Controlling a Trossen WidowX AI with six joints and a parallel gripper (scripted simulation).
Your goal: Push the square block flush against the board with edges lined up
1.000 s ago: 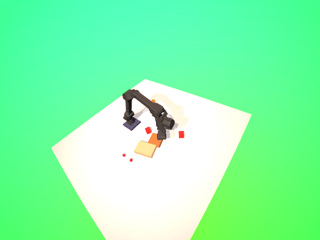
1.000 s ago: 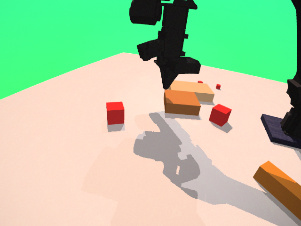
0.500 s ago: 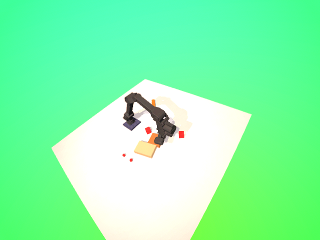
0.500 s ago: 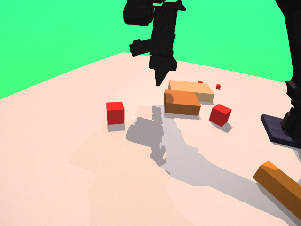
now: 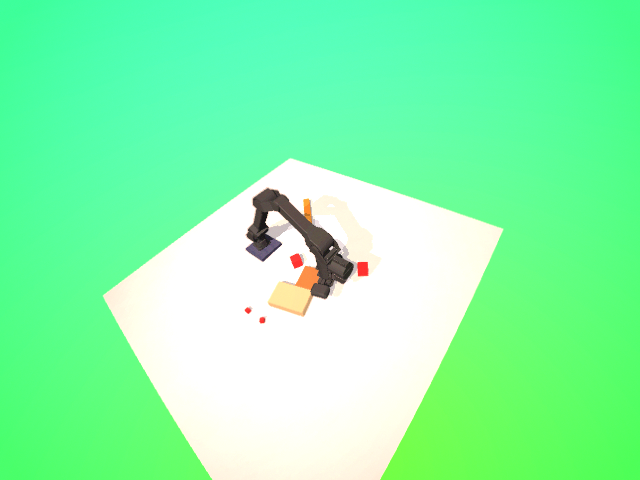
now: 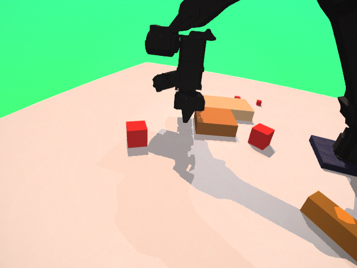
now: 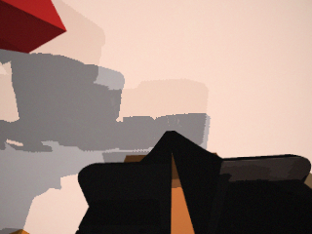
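My gripper tip is now 70 mm past the orange square block, 30 mm to the left of it and 10 mm below it. Also, from my gripper tip: long orange board 370 mm behind, 220 mm to the left, 10 mm above; cream slab 140 mm to the right, 70 mm behind, 10 mm above.
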